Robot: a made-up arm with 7 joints.
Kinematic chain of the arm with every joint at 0, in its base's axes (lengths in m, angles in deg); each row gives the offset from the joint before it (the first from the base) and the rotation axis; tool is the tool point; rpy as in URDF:
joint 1: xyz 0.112 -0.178 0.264 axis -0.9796 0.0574 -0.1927
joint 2: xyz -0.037 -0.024 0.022 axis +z
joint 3: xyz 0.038 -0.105 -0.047 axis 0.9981 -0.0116 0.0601
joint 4: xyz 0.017 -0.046 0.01 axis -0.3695 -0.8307 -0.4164
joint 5: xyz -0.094 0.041 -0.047 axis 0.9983 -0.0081 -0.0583
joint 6: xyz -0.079 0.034 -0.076 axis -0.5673 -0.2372 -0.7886
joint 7: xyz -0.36 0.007 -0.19 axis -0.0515 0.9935 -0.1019
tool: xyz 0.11 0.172 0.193 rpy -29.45 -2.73 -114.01
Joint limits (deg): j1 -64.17..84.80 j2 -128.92..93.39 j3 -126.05..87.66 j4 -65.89..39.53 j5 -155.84..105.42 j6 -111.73..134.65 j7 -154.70..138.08
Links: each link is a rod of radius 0.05 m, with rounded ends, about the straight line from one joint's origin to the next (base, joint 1, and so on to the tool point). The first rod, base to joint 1, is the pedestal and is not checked.
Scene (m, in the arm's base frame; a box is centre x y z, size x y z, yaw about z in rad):
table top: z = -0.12
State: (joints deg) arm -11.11 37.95 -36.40 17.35 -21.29 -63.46 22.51
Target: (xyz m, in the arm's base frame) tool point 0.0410 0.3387 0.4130
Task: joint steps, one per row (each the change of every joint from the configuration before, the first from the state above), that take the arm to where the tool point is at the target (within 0.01 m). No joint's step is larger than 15 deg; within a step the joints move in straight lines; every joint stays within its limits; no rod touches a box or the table.
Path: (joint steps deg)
1: 14.39 -3.28 -4.55 -11.71 -4.10 -0.86 -11.19
2: 14.40 -3.28 -4.55 -11.72 -4.11 -0.85 -11.19
3: 14.39 -3.29 -4.54 -11.71 -4.10 -0.86 -11.19
4: 14.39 -3.28 -4.55 -11.71 -4.11 -0.86 -11.19
5: 14.39 -3.28 -4.55 -11.71 -4.10 -0.85 -11.18
6: 14.40 -3.28 -4.55 -11.72 -4.10 -0.86 -11.19

